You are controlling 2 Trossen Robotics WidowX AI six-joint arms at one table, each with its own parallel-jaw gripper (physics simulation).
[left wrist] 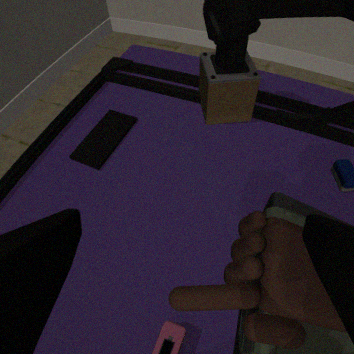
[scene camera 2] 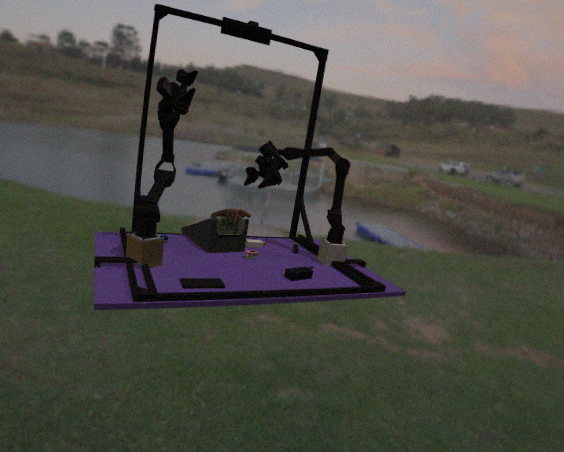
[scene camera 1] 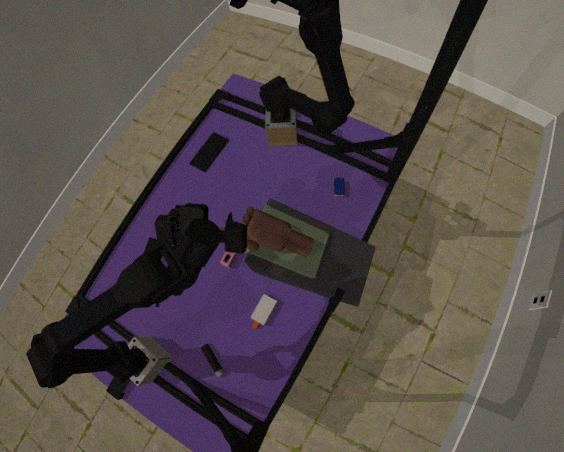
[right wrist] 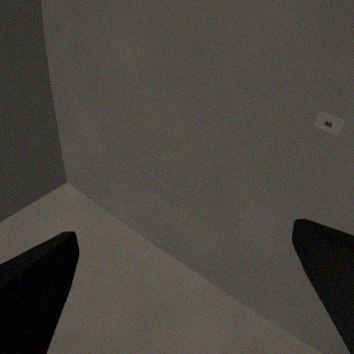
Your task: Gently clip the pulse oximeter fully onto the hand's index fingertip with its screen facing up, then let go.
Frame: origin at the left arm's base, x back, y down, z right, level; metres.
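Seen in the pictures: left gripper, fingertip midpoint: (left wrist: 194, 223) (scene camera 2: 251, 186) (scene camera 1: 211, 212); right gripper, fingertip midpoint: (scene camera 2: 195, 79) (right wrist: 186, 236); left arm's base at its link origin: (scene camera 2: 334, 241) (scene camera 1: 135, 361); right arm's base at its link origin: (left wrist: 228, 63) (scene camera 2: 145, 235) (scene camera 1: 280, 114).
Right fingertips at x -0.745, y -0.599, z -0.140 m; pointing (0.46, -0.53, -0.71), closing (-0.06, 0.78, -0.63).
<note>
Pixels of each thing's middle, then the offset from my right fingertips to it.
- pink pulse oximeter at the middle of its body: (left wrist: 168, 344) (scene camera 1: 229, 257) (scene camera 2: 251, 254) dy +0.687, dx +0.345, dz +0.142 m
- white box at the middle of its body: (scene camera 1: 262, 312) (scene camera 2: 256, 243) dy +0.690, dx +0.416, dz +0.327 m
- black cylinder at the middle of its body: (scene camera 1: 212, 360) dy +0.691, dx +0.619, dz +0.294 m
- blue block at the middle of its body: (left wrist: 344, 174) (scene camera 1: 339, 187) dy +0.688, dx -0.046, dz +0.288 m
- flat black slab at the middle of its body: (left wrist: 104, 136) (scene camera 2: 202, 283) (scene camera 1: 209, 151) dy +0.700, dx +0.089, dz -0.172 m
- black box at the middle of its body: (scene camera 1: 152, 256) (scene camera 2: 298, 273) dy +0.686, dx +0.496, dz -0.071 m
The pink pulse oximeter (scene camera 1: 227, 258) (scene camera 2: 251, 254) (left wrist: 173, 330) lies on the purple table beside the hand's stand, its dark screen facing up. The brown hand (scene camera 1: 270, 229) (scene camera 2: 232, 216) (left wrist: 285, 270) rests palm down on a green pad on the stand. Its index finger (left wrist: 215, 297) points left in the left wrist view, above and near the oximeter. My left gripper (scene camera 1: 232, 227) (scene camera 2: 256, 182) (left wrist: 194, 223) is open and empty, high above the table near the fingers, hiding the index finger in scene camera 1. My right gripper (scene camera 2: 192, 84) (right wrist: 186, 236) is open and empty, raised high and facing the walls.
The dark wedge stand (scene camera 1: 352, 260) (scene camera 2: 207, 239) carries the hand. A white box (scene camera 1: 264, 309) (scene camera 2: 255, 243) with an orange end, a black cylinder (scene camera 1: 212, 358), a blue block (scene camera 1: 339, 185) (left wrist: 344, 172) and a flat black slab (scene camera 1: 209, 151) (scene camera 2: 202, 283) (left wrist: 104, 140) lie around. A black box (scene camera 2: 299, 273) sits near the frame.
</note>
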